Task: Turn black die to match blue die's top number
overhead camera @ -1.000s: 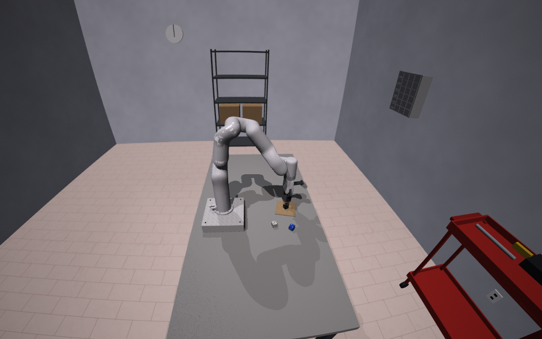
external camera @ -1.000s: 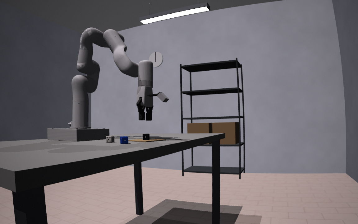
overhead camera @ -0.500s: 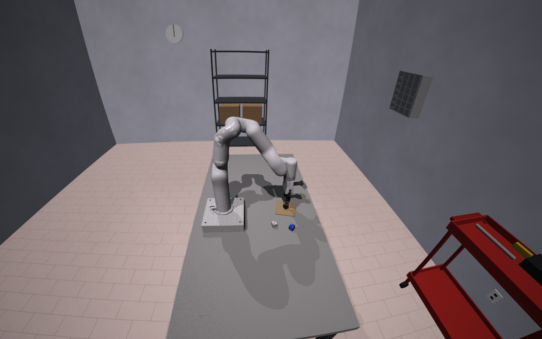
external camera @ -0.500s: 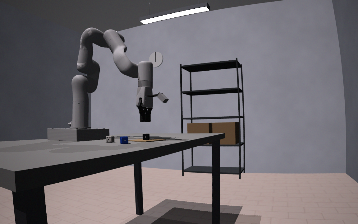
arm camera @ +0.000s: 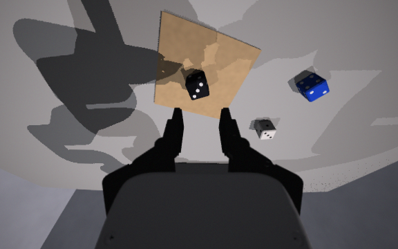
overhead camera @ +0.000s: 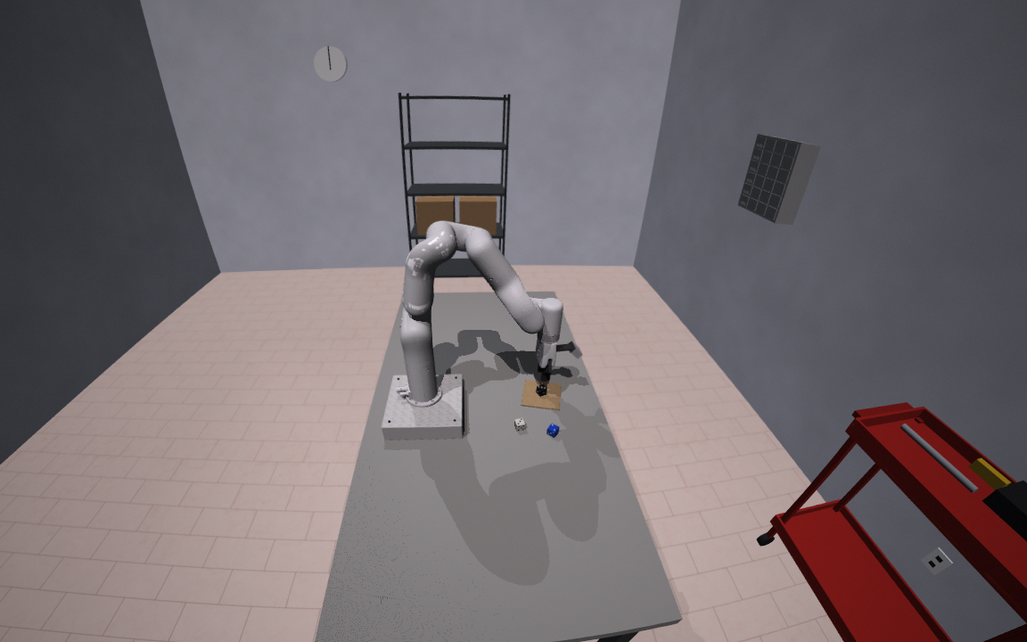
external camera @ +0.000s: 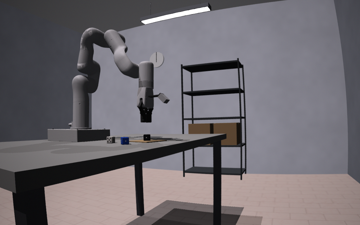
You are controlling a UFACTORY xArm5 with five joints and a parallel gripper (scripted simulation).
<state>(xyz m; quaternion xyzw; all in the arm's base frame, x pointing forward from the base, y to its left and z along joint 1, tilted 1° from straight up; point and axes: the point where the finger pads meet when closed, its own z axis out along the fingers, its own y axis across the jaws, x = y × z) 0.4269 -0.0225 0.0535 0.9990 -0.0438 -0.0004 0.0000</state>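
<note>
Now: hand 9 cm above the black die. Also, from my hand: blue die (19 cm to the right, 10 cm below, 2 cm behind); white die (14 cm to the right, 12 cm behind, 10 cm below); tan mat (11 cm below).
</note>
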